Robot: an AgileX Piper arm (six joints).
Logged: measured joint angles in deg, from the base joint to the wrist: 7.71 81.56 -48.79 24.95 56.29 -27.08; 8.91 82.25 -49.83 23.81 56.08 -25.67; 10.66 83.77 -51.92 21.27 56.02 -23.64; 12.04 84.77 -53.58 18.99 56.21 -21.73; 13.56 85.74 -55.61 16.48 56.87 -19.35; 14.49 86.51 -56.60 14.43 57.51 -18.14; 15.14 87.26 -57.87 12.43 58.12 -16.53; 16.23 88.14 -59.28 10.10 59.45 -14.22; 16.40 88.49 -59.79 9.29 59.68 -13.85; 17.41 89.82 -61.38 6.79 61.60 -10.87; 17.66 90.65 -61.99 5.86 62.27 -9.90; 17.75 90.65 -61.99 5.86 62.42 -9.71; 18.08 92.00 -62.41 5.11 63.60 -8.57; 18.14 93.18 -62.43 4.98 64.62 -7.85; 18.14 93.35 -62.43 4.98 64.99 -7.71
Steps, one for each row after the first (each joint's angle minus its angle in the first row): 1.20 0.69 -1.04 -1.14 -0.21 1.41; 2.95 2.21 -3.13 -3.68 -0.27 3.44; 4.33 3.21 -4.79 -5.96 -0.08 5.35; 5.85 4.18 -6.82 -8.47 0.58 7.73; 6.78 4.95 -7.81 -10.52 1.22 8.94; 7.43 5.70 -9.08 -12.52 1.83 10.55; 8.52 6.58 -10.49 -14.85 3.16 12.86; 8.69 6.93 -11.00 -15.66 3.39 13.23; 9.70 8.26 -12.59 -18.16 5.31 16.21; 9.95 9.09 -13.20 -19.09 5.98 17.18; 10.04 9.09 -13.20 -19.09 6.13 17.37; 10.37 10.44 -13.62 -19.84 7.31 18.51; 10.43 11.62 -13.64 -19.97 8.33 19.23; 10.43 11.79 -13.64 -19.97 8.70 19.37
